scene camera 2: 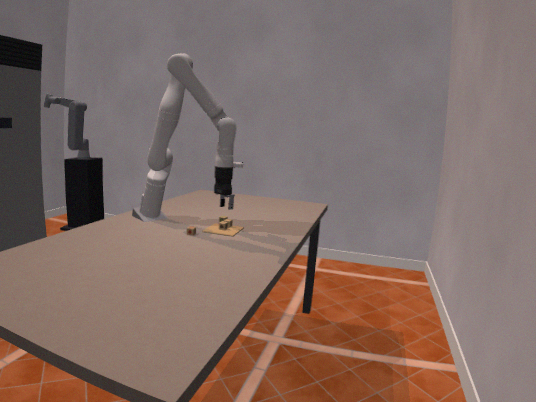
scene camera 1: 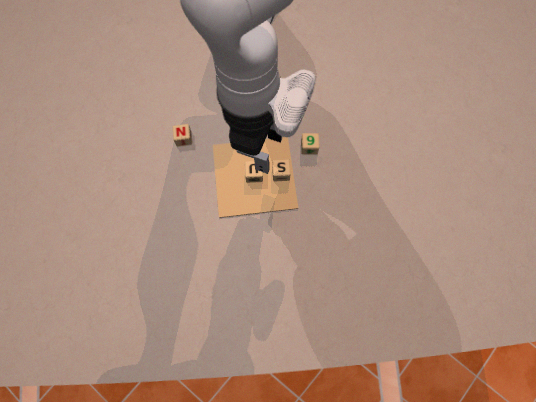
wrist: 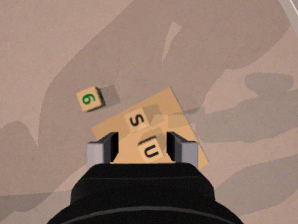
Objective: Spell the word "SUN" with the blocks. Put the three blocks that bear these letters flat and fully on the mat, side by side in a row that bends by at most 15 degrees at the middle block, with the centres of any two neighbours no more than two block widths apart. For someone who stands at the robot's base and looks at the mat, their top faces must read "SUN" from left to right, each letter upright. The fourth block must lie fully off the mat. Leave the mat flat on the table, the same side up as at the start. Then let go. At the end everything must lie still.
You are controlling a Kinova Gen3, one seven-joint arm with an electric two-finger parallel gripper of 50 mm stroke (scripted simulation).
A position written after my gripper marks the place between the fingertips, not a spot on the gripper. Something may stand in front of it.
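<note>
My gripper (scene camera 1: pixel 268 154) is visible, and the wrist view has the gripper too (wrist: pixel 142 142). There's also a mat (scene camera 1: pixel 235 196), and you'd find that mat (wrist: pixel 162 109) from the wrist as well.
</note>
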